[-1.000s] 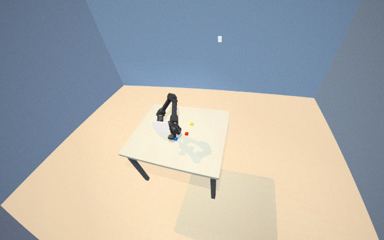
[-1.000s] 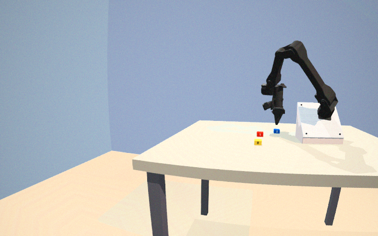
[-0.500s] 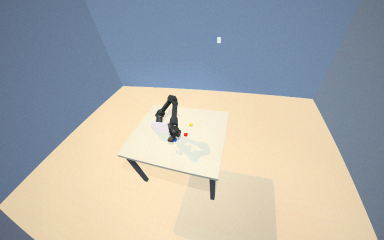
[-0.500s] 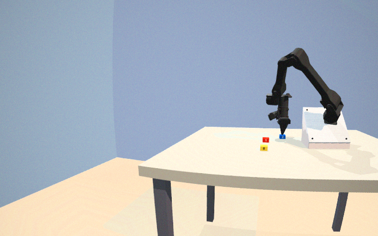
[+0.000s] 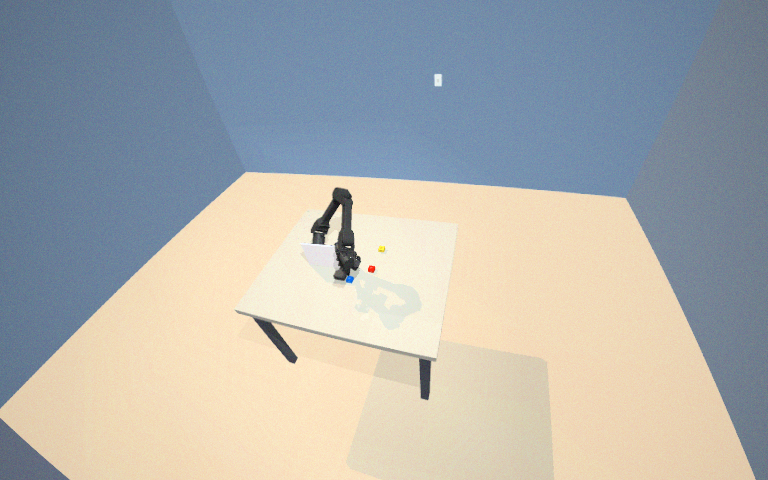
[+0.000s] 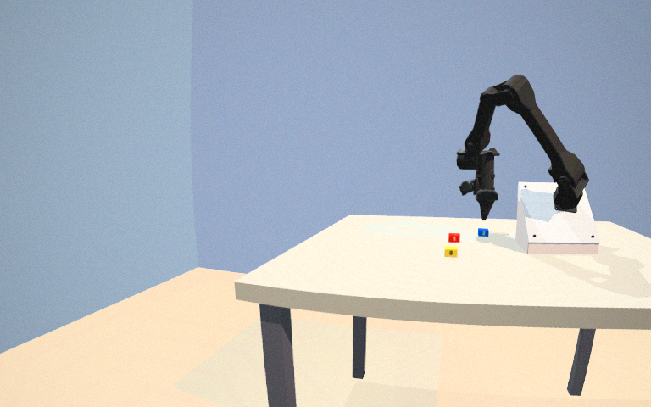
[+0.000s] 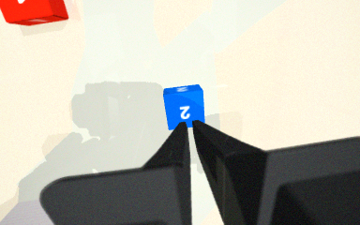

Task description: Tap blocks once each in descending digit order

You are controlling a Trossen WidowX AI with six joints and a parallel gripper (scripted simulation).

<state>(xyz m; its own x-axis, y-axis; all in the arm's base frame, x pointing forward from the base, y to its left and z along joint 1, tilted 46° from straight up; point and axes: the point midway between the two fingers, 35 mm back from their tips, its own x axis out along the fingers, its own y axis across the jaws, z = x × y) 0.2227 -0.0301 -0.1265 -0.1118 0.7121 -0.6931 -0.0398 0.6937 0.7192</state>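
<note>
The blue block lies 4 cm below my gripper tip. The rest, counted from my gripper tip: red block (9 cm ahead, 10 cm to the left, 4 cm below); then yellow block (9 cm ahead, 26 cm to the left, 4 cm below).
</note>
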